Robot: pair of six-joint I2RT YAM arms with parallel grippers.
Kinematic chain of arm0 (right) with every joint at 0, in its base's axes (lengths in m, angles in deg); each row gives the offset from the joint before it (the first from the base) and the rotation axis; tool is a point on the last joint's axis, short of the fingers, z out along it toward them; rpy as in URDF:
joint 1: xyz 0 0 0.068 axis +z
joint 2: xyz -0.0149 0.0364 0.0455 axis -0.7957 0.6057 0
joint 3: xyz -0.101 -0.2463 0.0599 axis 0.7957 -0.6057 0
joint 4: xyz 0.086 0.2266 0.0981 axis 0.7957 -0.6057 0
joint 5: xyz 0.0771 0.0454 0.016 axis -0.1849 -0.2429 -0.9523
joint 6: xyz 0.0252 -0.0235 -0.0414 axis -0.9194 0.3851 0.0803
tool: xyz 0 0 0 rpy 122.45 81.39 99.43
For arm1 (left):
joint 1: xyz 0 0 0.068 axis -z
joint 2: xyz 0.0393 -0.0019 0.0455 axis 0.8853 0.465 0
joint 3: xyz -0.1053 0.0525 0.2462 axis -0.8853 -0.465 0
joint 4: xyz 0.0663 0.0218 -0.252 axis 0.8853 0.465 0
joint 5: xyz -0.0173 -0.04 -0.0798 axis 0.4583 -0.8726 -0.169
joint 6: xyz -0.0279 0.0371 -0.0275 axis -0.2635 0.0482 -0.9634
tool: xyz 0 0 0 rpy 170.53 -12.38 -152.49
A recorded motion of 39 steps. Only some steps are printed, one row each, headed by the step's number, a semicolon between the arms.
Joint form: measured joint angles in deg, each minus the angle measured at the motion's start. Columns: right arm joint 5, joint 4, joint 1, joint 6, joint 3, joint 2; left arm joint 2, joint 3, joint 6, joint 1, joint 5, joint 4.
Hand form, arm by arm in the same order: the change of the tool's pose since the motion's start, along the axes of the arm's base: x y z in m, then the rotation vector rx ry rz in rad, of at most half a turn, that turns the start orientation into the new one. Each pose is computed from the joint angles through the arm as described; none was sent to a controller.
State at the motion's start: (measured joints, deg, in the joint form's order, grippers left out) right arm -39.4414 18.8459 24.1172 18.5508 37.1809 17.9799; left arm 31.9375 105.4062 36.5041 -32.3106 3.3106 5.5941
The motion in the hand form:
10: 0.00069 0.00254 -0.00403 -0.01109 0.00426 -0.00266; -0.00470 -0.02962 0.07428 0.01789 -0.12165 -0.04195
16: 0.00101 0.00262 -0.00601 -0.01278 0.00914 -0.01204; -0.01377 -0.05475 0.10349 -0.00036 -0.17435 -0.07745
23: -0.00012 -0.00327 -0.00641 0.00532 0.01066 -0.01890; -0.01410 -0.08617 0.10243 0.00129 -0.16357 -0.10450
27: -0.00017 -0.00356 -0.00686 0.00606 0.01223 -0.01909; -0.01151 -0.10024 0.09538 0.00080 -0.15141 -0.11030
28: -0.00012 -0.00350 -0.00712 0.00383 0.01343 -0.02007; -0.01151 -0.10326 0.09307 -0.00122 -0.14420 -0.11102
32: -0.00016 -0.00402 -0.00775 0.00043 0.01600 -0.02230; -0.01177 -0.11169 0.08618 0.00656 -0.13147 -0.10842
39: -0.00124 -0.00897 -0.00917 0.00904 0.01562 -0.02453; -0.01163 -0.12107 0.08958 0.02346 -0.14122 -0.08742
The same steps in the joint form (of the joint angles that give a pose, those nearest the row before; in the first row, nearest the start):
10: 0.17 0.11 -0.01 -0.05 -0.85 -0.04; -0.04 15.10 3.15 4.15 3.76 10.16
16: 0.76 0.15 0.00 -0.11 -1.29 -0.24; 1.49 22.45 3.37 7.78 5.53 13.00
23: 1.24 0.15 0.00 -0.31 -1.59 -1.42; 6.19 28.39 2.45 11.12 7.10 14.84
27: 1.29 0.09 0.00 -0.41 -1.68 -1.53; 8.79 30.45 1.71 12.28 7.67 14.82
28: 1.36 -0.07 0.00 -0.44 -1.68 -1.53; 9.27 30.66 1.29 12.57 7.74 14.80
32: 1.50 -0.44 0.00 -0.50 -1.70 -1.66; 10.62 31.28 0.72 13.42 8.61 14.88
39: 1.66 -0.72 0.00 -0.55 -2.10 -2.80; 12.41 34.62 0.66 14.43 11.10 16.59

